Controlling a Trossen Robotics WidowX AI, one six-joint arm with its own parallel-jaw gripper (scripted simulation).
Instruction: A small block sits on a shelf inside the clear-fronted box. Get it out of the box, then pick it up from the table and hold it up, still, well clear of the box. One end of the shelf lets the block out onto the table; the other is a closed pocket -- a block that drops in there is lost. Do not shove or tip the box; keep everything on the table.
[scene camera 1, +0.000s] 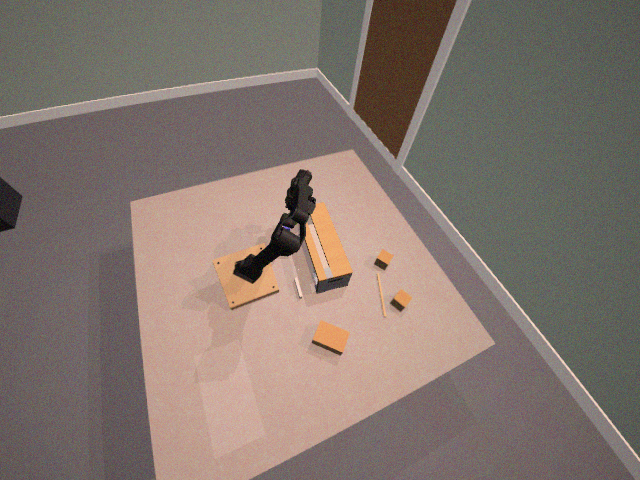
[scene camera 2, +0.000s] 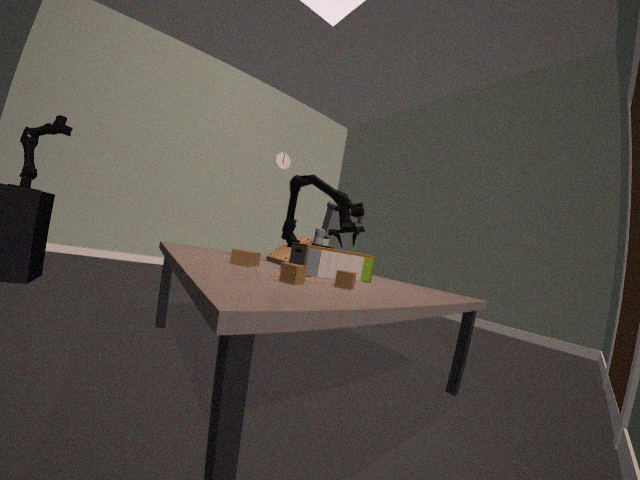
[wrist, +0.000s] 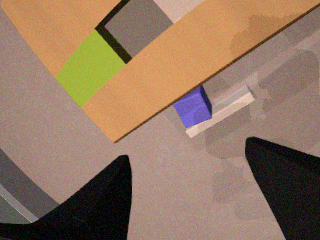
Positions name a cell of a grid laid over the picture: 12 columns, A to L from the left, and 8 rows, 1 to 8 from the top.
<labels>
box: scene camera 1 G5; scene camera 2 G5; wrist E3
</labels>
